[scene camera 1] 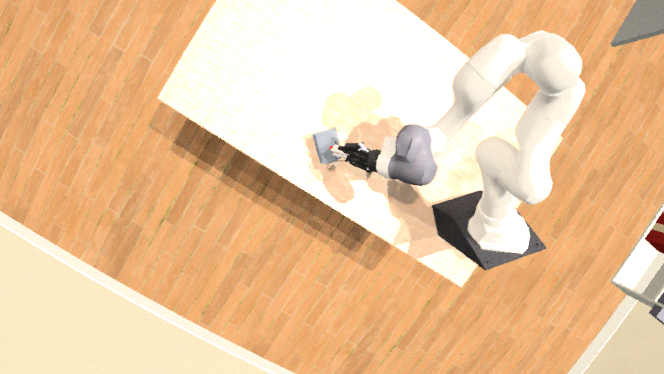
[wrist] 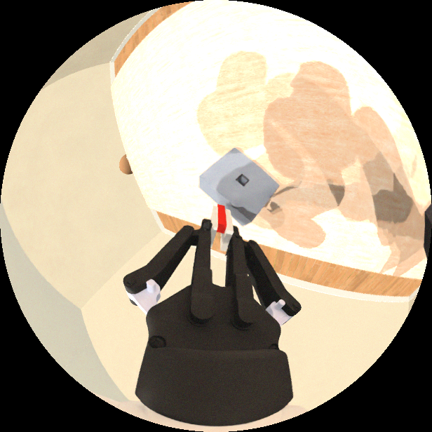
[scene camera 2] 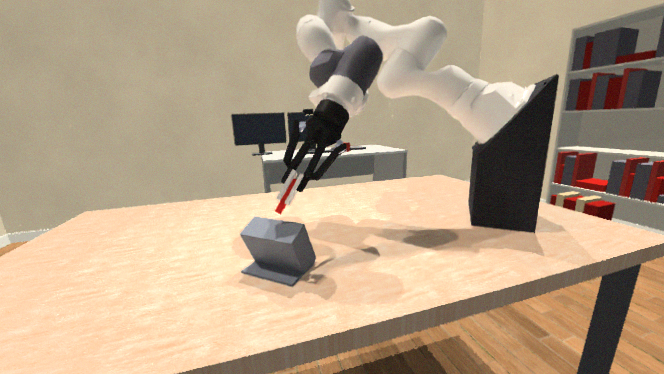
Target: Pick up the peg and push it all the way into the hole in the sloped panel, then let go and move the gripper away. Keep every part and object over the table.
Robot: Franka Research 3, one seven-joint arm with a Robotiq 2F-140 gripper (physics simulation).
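The red peg (scene camera 1: 331, 148) (scene camera 2: 283, 201) (wrist: 221, 218) is held tilted between the light finger pads of my gripper (scene camera 1: 337, 150) (scene camera 2: 290, 187) (wrist: 219, 216), which is shut on it. In scene camera 2 the peg's lower end points down and left, just above the top edge of the grey sloped panel (scene camera 1: 324, 142) (scene camera 2: 276, 252) (wrist: 230, 175), with a small gap in that view. The square hole (wrist: 242, 179) shows in the sloped face in the wrist view, up and right of the peg's tip. The peg is outside the hole. The hole is hidden in scene camera 2.
The panel stands on the table (scene camera 1: 240, 75) (scene camera 2: 150, 280) (wrist: 165, 75), near one long edge. The arm's black base (scene camera 1: 457, 220) (scene camera 2: 507, 175) stands at the table's far end from the panel in scene camera 2. A desk with monitors (scene camera 2: 258, 129) and a bookshelf (scene camera 2: 564, 125) stand beyond the table.
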